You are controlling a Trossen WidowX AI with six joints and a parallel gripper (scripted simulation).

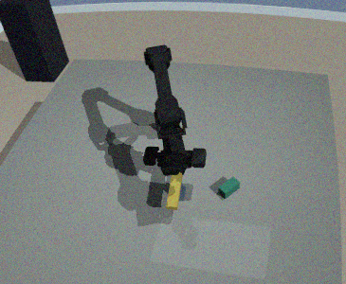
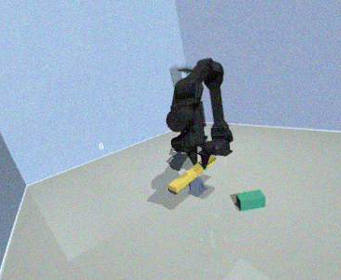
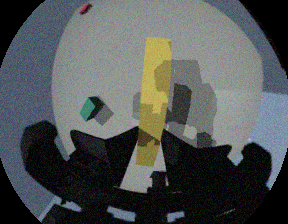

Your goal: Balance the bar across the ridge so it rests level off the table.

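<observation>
The yellow bar lies 3 cm ahead of my gripper tip. Round my gripper tip: green block: 17 cm to the left, 6 cm below, 1 cm behind.
</observation>
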